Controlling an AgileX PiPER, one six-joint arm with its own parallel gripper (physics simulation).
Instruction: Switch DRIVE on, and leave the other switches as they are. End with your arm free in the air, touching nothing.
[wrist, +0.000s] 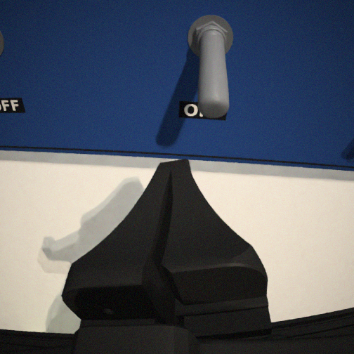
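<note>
A grey toggle lever on the blue panel points down over a label that it partly hides; an "O" shows at the label's left. No switch name shows in the view, so I cannot tell which switch is DRIVE. My black gripper is shut and empty, with its tips just below the panel's lower edge in the view, below and slightly left of the lever's tip. The tips look apart from the lever.
At the left edge a label ending in "FF" and the rim of another switch's base show. A dark shadow lies on the panel at the right edge. A pale surface lies below the panel, with the gripper's shadow on it.
</note>
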